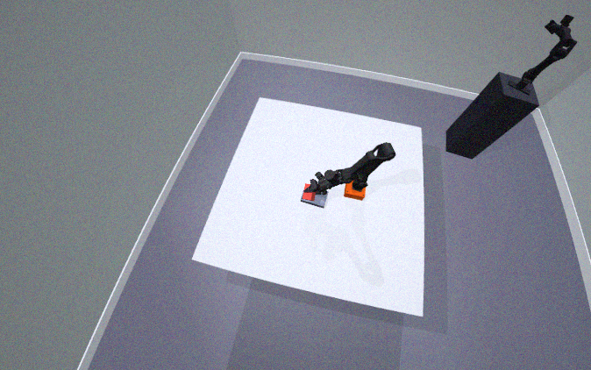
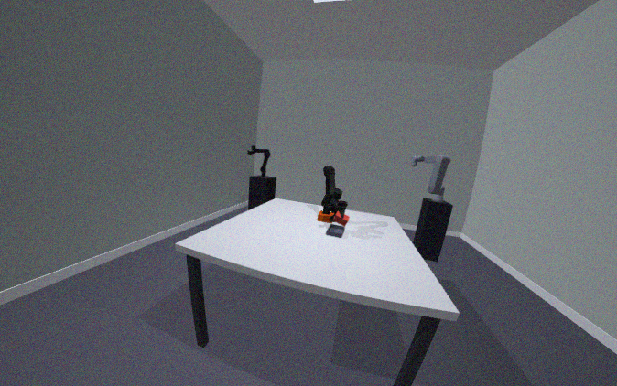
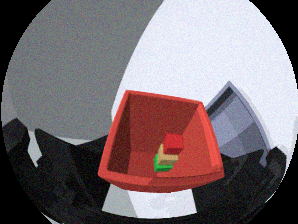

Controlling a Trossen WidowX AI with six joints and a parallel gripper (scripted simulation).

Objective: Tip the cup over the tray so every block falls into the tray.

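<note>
Now: gripper tip 10 mm past the red block, 10 mm to the left of it and 10 mm above it. The rest, counted from my gripper tip: red square cup (30 mm behind, 20 mm to the left).
</note>
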